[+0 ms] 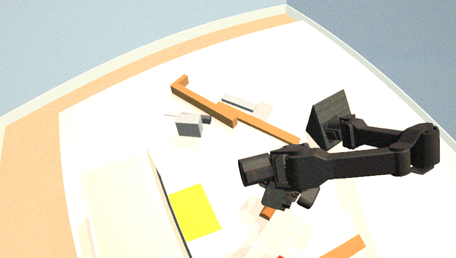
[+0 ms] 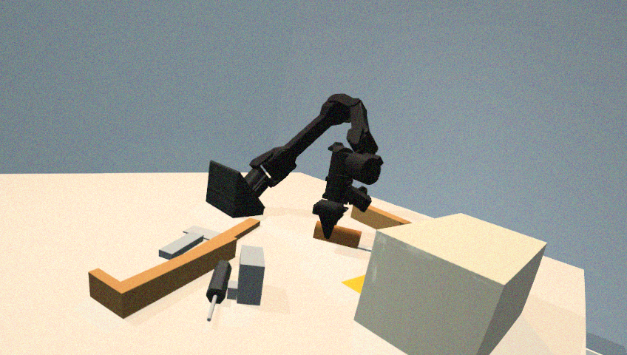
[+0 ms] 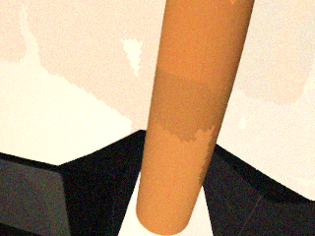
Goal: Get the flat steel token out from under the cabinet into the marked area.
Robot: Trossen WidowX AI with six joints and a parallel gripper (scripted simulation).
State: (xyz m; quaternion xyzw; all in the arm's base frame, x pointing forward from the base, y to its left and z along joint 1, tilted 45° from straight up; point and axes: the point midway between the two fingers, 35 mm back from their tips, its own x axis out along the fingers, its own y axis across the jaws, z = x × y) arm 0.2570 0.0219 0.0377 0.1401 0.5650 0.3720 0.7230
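My gripper tip is now 10 cm past the long orange bar and 23 cm to the left of it. From my gripper tip the other things lie so: red piece: 12 cm ahead, 16 cm to the left, 1 cm above; small grey cube: 7 cm ahead, 36 cm to the right; grey block: 8 cm ahead, 33 cm to the right, 2 cm above.
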